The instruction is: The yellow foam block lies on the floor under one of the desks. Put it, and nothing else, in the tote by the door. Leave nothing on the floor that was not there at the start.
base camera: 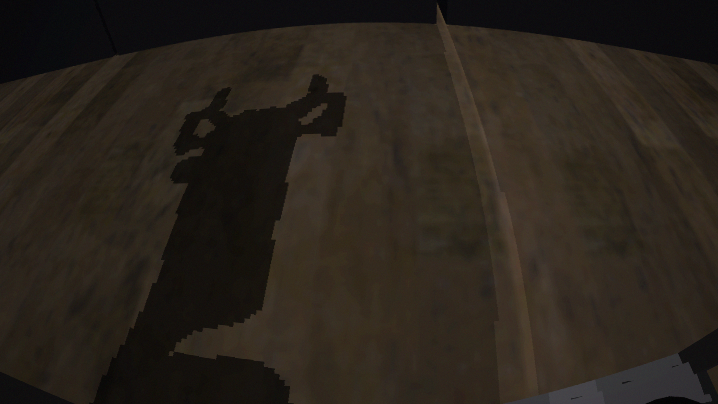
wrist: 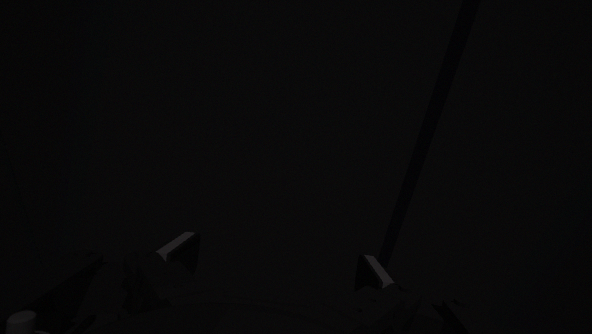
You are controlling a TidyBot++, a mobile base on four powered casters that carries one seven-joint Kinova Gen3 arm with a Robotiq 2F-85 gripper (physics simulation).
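Places are measured from the arm's base along level axes (x ahead, y left, z up), in metres.
Pixels of known places: gripper, fingertip midpoint: [wrist: 277, 261].
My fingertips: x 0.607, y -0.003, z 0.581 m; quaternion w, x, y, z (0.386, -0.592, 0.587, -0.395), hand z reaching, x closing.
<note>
Behind a point stands the place of what it marks.
My gripper [wrist: 277, 261] {z 0.581, x 0.607, y -0.003 m} is open, its two fingertips wide apart at the bottom of the wrist view, with nothing seen between them. The wrist view is very dark, and a near-black surface fills it beyond the fingers. The yellow foam block, the desks and the tote by the door do not show in either view. The gripper itself does not show in the base camera view, where a shadow shaped like an arm with two spread fingers lies on the wooden floor [base camera: 381, 200] {z -0.396, x 0.431, y -0.022 m}.
A thin strip of light [base camera: 474, 120] runs along the floor, right of the shadow. A dark upright surface [base camera: 276, 10] {z -0.345, x 1.038, y 0.167 m} stands across the far edge. Part of my light grey base [base camera: 622, 384] {z -0.281, x 0.141, y -0.164 m} shows at the lower right. A darker slanting band [wrist: 430, 130] {z 0.565, x 1.013, y -0.247 m} crosses the wrist view at the right.
</note>
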